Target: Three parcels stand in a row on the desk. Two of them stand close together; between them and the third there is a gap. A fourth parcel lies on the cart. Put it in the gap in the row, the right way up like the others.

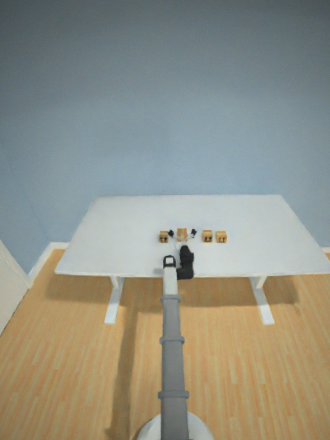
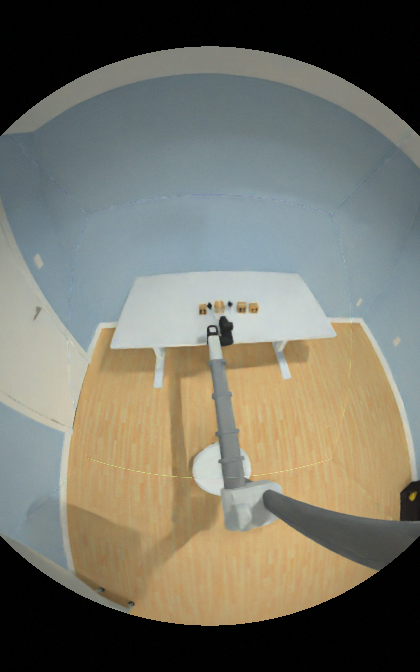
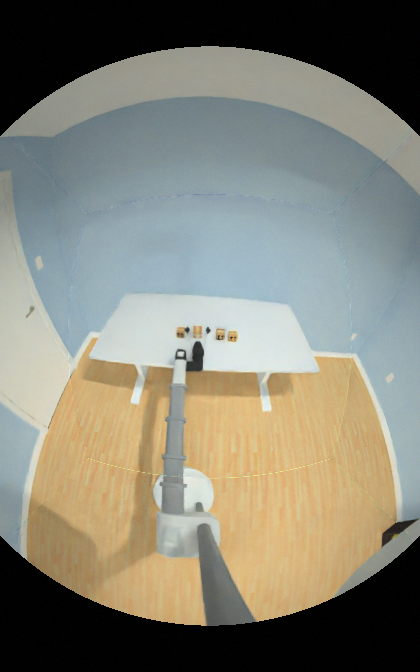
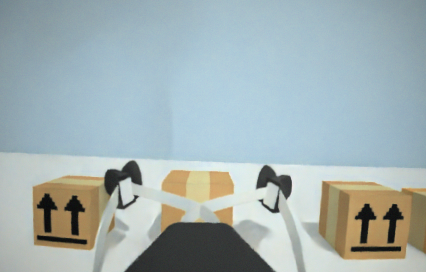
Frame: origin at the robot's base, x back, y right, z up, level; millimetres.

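Seen in the pictures: gripper, fingertip midpoint: (image 1: 182, 230) (image 4: 199, 178).
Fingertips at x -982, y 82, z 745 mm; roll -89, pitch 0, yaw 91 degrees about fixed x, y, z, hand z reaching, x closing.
Observation:
A point is followed by its place in that frame.
The fourth parcel (image 1: 182, 234) @(y 81, x -940, z 748 mm) (image 2: 219, 306) (image 3: 197, 332) (image 4: 197, 184) @(y 81, x -936, z 750 mm) stands on the desk (image 1: 125, 215) @(y -300, x -1219, z 692 mm) (image 2: 150, 300) (image 3: 135, 315) in the gap, nearer the left parcel (image 1: 164, 237) @(y -23, x -933, z 737 mm) (image 2: 202, 309) (image 3: 180, 332) (image 4: 62, 215) @(y -28, x -934, z 720 mm). Its near face shows a vertical tape band; no arrows show on it, and its lower part is partly hidden. To the right stand two close parcels (image 1: 207, 236) @(y 224, x -923, z 741 mm) (image 1: 221, 237) @(y 304, x -916, z 736 mm), the nearer one (image 4: 365, 220) @(y 217, x -924, z 726 mm) with arrows up, like the left parcel. My gripper (image 1: 182, 233) @(y 82, x -983, z 745 mm) (image 2: 220, 305) (image 3: 198, 330) (image 4: 199, 178) @(y 82, x -983, z 745 mm) is open, fingers apart on both sides of the fourth parcel.
The left fingertip is close beside the left parcel; the right fingertip stands apart from the right pair. The arm (image 1: 172, 345) @(y 2, x -317, z 847 mm) reaches over the desk's front edge. A blue wall is behind the desk. A dark box (image 2: 410, 502) with a yellow mark shows at far right. The cart cannot be made out.

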